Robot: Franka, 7 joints.
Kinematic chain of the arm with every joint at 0, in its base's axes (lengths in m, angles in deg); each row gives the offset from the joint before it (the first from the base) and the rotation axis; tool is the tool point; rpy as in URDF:
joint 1: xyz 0 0 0.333 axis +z
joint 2: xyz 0 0 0 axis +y
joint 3: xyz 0 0 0.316 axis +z
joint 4: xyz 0.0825 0 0 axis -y
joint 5: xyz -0.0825 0 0.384 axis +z
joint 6: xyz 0 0 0 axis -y
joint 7: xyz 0.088 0 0 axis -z
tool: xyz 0 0 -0.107 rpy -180 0 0
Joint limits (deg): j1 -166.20..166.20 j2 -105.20..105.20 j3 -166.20..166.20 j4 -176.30..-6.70 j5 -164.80..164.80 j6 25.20..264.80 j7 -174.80..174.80
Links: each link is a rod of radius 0.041 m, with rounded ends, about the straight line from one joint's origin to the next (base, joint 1, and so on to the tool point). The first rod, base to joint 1, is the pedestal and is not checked.
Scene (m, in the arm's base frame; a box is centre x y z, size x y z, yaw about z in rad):
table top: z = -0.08
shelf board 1: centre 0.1 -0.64 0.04 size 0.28 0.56 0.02 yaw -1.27
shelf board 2: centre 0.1 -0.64 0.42 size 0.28 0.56 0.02 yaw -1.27
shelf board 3: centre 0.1 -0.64 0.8 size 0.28 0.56 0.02 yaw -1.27
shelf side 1: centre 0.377 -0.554 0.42 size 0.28 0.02 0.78 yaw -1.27
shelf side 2: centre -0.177 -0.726 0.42 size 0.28 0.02 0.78 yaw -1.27
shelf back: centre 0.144 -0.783 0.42 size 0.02 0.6 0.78 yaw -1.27
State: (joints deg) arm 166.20 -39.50 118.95 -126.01 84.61 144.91 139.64
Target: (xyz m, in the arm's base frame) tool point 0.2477 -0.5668 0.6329
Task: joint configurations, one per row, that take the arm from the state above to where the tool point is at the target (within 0.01 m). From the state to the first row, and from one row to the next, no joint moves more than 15 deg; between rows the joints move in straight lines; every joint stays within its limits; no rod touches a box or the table.
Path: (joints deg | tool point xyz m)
1: 164.67 -27.77 120.07 -133.75 85.53 146.77 139.64 | 0.0968 -0.4984 0.2321
2: 163.15 -16.03 121.19 -141.48 86.46 148.62 139.64 | 0.0793 -0.4569 0.2319
3: 161.62 -4.30 122.31 -149.22 87.38 150.48 139.64 | 0.0713 -0.4118 0.2295
4: 160.09 7.44 123.43 -156.96 88.31 152.34 139.64 | 0.0717 -0.3643 0.2273
5: 159.13 19.23 129.73 -153.48 86.44 146.48 139.64 | 0.1352 -0.3824 0.3042
6: 158.17 31.02 136.04 -149.99 84.56 140.62 139.64 | 0.1761 -0.3812 0.4054
7: 157.21 42.82 142.35 -146.51 82.69 134.75 139.64 | 0.1876 -0.3569 0.5196
8: 156.25 54.61 148.65 -143.03 80.81 128.89 139.64 | 0.1674 -0.3078 0.6329
9: 158.74 40.40 143.33 -132.09 81.69 132.76 139.64 | 0.1821 -0.3898 0.6316
10: 161.22 26.20 138.01 -121.15 82.56 136.62 139.64 | 0.1971 -0.4634 0.6269
11: 163.71 11.99 132.69 -110.21 83.44 140.48 139.64 | 0.2166 -0.5237 0.6260
12: 166.20 -2.22 127.37 -99.27 84.31 144.34 139.64 | 0.2477 -0.5668 0.6329

